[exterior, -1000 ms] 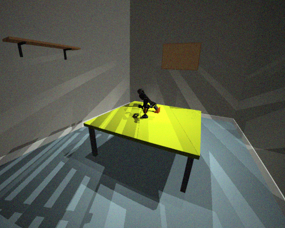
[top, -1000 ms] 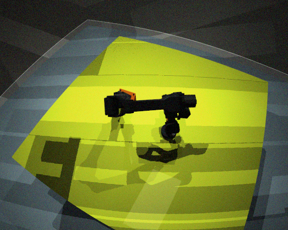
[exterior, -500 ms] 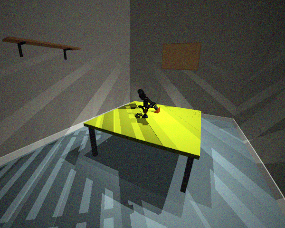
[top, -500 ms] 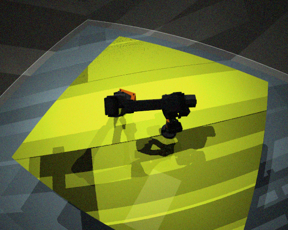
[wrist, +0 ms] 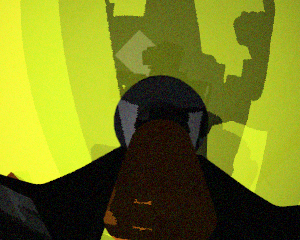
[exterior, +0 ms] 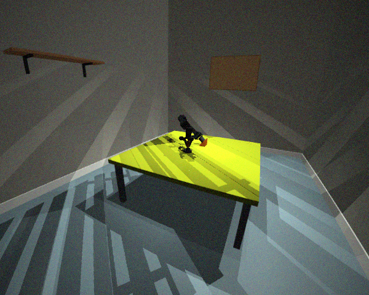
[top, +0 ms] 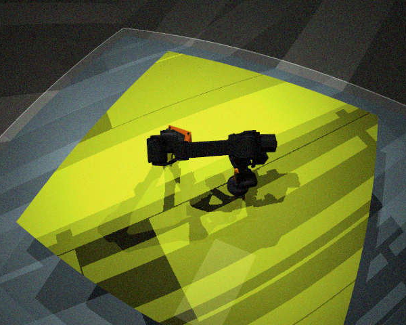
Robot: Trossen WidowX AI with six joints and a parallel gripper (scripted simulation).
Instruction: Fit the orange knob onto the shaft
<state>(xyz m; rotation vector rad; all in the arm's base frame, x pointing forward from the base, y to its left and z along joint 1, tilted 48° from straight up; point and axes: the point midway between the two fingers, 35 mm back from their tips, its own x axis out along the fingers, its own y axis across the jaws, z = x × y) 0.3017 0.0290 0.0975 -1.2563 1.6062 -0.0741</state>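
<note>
The orange knob lies 20 mm above my gripper tip. From my gripper tip the other things lie so: pedestal: 40 mm below.
</note>
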